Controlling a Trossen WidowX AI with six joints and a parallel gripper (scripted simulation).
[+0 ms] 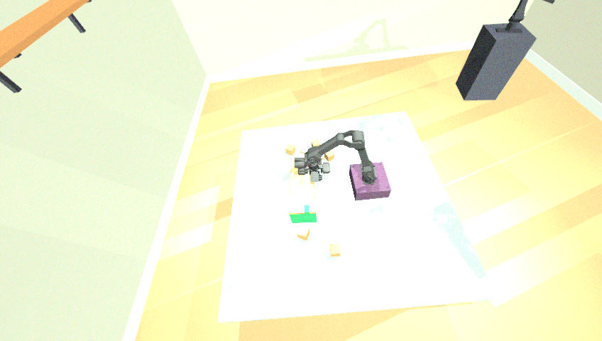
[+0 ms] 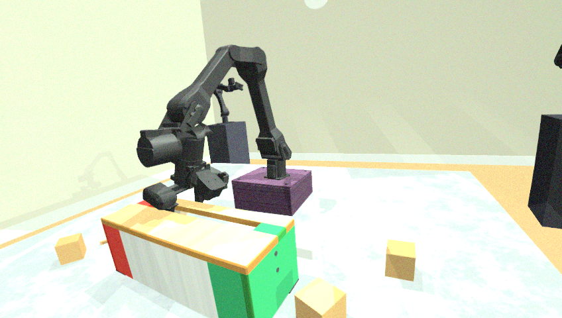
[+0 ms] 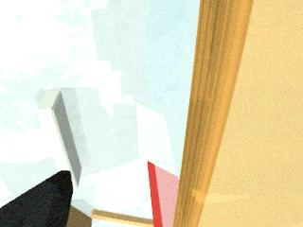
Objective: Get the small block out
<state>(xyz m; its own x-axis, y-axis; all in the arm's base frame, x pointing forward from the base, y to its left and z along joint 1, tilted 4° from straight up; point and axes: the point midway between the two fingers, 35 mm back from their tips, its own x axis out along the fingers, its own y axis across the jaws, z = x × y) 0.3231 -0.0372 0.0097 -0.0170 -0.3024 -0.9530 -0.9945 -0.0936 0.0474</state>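
The blue block is 60 mm ahead of my gripper tip and 20 mm to the right of it. Round my gripper tip: long box (20 mm ahead, 100 mm to the left, 20 mm below); then thin stick (30 mm ahead, 210 mm to the right, 80 mm below).
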